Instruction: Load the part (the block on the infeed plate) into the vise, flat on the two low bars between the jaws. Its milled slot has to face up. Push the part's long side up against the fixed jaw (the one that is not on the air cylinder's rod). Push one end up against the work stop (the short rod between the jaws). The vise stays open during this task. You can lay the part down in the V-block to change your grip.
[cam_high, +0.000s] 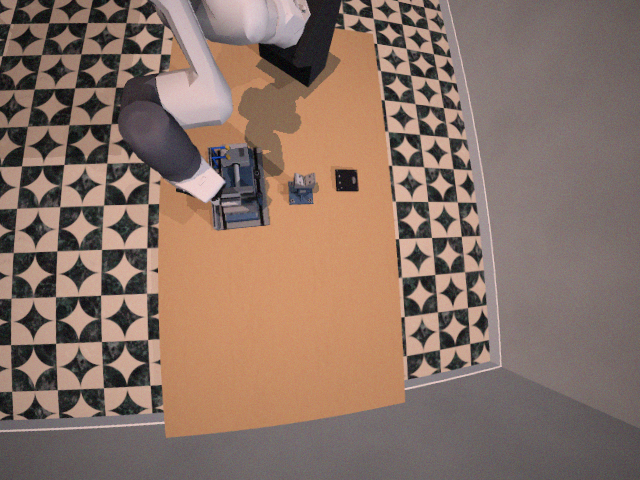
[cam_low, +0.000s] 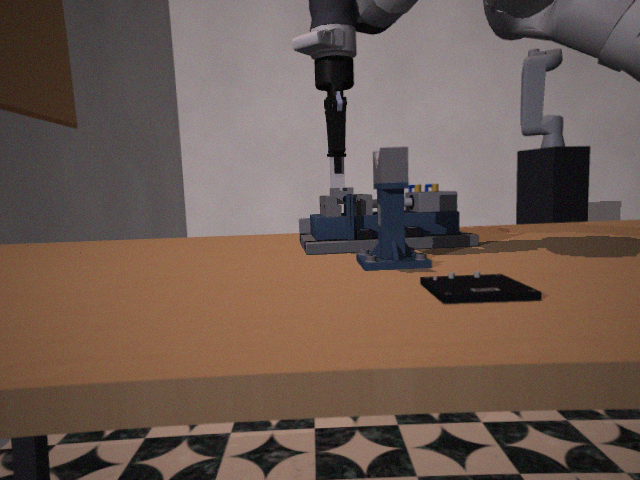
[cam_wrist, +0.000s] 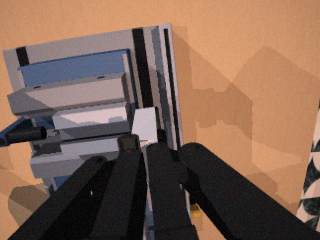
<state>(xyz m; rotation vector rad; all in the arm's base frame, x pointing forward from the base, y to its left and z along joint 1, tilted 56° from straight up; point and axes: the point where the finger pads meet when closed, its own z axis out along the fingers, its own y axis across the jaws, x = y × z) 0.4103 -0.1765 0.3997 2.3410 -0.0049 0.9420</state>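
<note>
The part lies 40 mm to the left of my hand, 40 mm below it and 10 mm ahead of it. From my hand the other things lie so: fixed jaw (60 mm to the left, 60 mm below, 50 mm ahead); then work stop (110 mm to the left, 50 mm below, 30 mm ahead); then air cylinder rod (90 mm to the left, 70 mm behind, 60 mm below).
</note>
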